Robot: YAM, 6 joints.
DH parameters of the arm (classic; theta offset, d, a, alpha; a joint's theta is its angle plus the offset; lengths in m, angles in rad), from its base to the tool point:
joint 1: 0 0.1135 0.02 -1.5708
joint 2: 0 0 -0.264 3.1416
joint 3: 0.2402 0 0.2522 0
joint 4: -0.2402 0 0.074 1.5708
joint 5: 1.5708 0 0 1.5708
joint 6: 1.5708 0.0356 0 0
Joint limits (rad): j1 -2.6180..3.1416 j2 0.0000..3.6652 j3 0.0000..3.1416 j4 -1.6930..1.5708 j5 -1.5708..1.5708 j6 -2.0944..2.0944
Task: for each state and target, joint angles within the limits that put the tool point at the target. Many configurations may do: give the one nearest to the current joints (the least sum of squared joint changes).
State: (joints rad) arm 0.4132 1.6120 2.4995 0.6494 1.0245 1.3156
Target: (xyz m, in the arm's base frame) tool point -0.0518 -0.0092 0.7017
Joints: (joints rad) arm -0.3107 1.2728 2.3847 0.9126 0.7628 1.3156
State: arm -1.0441 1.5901 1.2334 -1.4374 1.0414 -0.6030
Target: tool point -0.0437 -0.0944 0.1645
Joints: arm -1.7029 1.4098 0.4957 -1.6219 1.0501 -0.6030
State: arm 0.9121 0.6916 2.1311 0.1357 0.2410 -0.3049
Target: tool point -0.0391 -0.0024 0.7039
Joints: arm 0.3042 1.1000 2.2728 0.1927 -0.2678 -0.3049
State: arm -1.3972 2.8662 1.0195 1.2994 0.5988 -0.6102
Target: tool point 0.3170 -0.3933 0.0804
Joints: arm -0.8564 2.5725 1.4473 1.3158 0.5357 -0.6102
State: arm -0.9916 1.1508 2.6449 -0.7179 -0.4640 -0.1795
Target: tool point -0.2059 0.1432 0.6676
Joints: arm -0.5679 1.0560 2.9231 -0.1876 -0.2837 -0.1795
